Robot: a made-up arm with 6 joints.
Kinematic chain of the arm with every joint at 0, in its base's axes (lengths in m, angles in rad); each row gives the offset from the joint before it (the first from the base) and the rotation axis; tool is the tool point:
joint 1: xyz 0 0 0.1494 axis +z
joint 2: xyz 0 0 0 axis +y
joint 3: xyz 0 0 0.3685 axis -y
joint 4: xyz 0 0 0 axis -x
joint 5: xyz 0.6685 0 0 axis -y
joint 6: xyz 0 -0.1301 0 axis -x
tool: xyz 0 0 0
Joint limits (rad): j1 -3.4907..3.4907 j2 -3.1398..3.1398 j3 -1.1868..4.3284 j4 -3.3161..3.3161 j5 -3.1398..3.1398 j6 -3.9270..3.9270
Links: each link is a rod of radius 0.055 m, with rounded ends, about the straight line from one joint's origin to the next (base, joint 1, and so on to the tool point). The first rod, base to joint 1, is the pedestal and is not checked.
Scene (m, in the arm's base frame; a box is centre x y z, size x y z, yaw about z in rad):
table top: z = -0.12
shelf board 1: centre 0.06 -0.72 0.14 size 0.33 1 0.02 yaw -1.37
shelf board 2: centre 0.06 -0.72 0.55 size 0.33 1 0.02 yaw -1.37
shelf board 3: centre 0.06 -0.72 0.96 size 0.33 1 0.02 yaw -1.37
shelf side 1: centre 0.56 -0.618 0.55 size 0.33 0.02 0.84 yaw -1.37
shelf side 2: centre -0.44 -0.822 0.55 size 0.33 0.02 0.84 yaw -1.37
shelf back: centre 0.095 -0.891 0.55 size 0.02 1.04 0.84 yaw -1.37
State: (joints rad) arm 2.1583 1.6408 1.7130 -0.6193 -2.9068 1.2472
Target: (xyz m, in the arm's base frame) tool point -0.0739 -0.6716 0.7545
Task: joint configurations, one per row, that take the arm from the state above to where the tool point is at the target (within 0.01 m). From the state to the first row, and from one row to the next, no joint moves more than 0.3 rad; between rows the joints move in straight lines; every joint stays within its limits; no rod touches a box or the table.
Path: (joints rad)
1: 1.9751 1.4436 1.9719 -0.5949 -2.9068 1.2472
2: 1.7918 1.2464 2.2307 -0.5705 -2.9068 1.2472
3: 1.6086 1.0491 2.4896 -0.5461 -2.9068 1.2472
4: 1.4254 0.8519 2.7484 -0.5217 -2.9068 1.2472
5: 1.2422 0.6547 3.0073 -0.4973 -2.9068 1.2472
6: 1.0589 0.4575 3.2661 -0.4729 -2.9068 1.2472
7: 1.1762 0.1766 3.0184 -0.4970 -2.9068 1.2472
8: 1.2934 -0.1042 2.7708 -0.5212 -2.9068 1.2472

